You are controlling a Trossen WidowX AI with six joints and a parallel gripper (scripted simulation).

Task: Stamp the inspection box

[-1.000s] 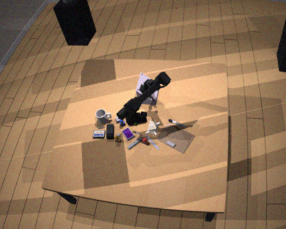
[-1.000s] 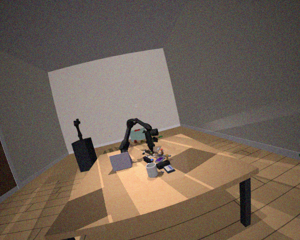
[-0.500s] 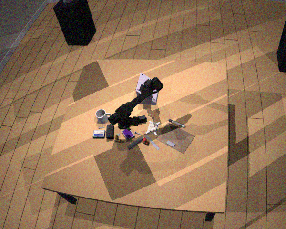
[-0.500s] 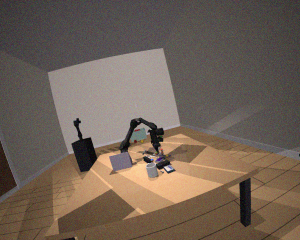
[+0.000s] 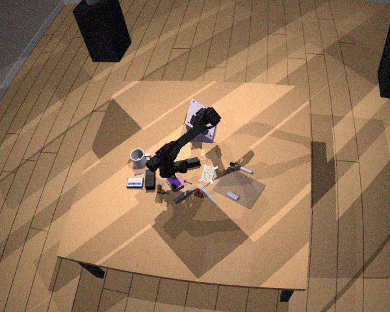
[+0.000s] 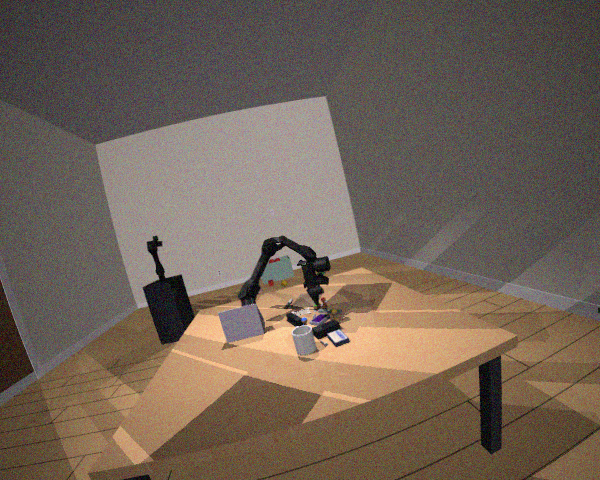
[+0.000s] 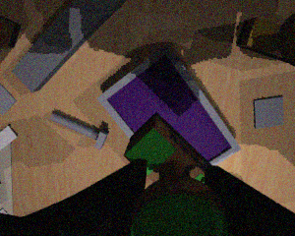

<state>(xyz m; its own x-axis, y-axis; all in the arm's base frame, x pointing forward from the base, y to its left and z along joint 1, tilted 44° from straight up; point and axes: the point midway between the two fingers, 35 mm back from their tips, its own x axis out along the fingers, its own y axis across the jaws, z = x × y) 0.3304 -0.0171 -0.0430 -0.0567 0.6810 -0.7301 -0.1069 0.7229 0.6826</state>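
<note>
Right now my gripper tip is 80 mm above the purple ink pad. Also, from my gripper tip: blue stamp (70 mm behind, 60 mm to the right, 70 mm below); then yellow stamp (70 mm ahead, 60 mm to the right, 70 mm below); then green-handled PASS stamp (right at my gripper tip).
</note>
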